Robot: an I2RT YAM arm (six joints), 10 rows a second.
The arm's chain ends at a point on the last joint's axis. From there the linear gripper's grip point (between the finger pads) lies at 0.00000 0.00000 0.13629 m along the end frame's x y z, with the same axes.
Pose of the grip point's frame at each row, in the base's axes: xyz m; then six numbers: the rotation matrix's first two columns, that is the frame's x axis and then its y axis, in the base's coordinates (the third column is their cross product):
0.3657 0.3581 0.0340 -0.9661 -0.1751 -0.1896 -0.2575 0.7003 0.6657
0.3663 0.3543 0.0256 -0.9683 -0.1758 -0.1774 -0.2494 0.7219 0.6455
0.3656 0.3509 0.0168 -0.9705 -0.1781 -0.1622 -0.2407 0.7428 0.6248
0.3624 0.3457 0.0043 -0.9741 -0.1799 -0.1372 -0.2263 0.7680 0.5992
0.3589 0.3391 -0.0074 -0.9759 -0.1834 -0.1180 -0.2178 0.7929 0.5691
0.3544 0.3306 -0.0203 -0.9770 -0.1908 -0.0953 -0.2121 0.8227 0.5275
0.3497 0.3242 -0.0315 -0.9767 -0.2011 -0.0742 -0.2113 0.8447 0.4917
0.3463 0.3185 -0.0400 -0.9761 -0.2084 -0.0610 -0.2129 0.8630 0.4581
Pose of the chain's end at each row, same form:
0.3635 0.2638 0.1324 -0.9661 -0.1751 -0.1896 -0.2575 0.7003 0.6657
0.3643 0.2631 0.1268 -0.9683 -0.1758 -0.1774 -0.2494 0.7219 0.6455
0.3643 0.2629 0.1209 -0.9705 -0.1781 -0.1622 -0.2407 0.7428 0.6248
0.3627 0.2619 0.1118 -0.9741 -0.1799 -0.1372 -0.2263 0.7680 0.5992
0.3604 0.2599 0.1035 -0.9759 -0.1834 -0.1180 -0.2178 0.7929 0.5691
0.3574 0.2576 0.0948 -0.9770 -0.1908 -0.0953 -0.2121 0.8227 0.5275
0.3546 0.2566 0.0867 -0.9767 -0.2011 -0.0742 -0.2113 0.8447 0.4917
0.3521 0.2558 0.0809 -0.9761 -0.2084 -0.0610 -0.2129 0.8630 0.4581

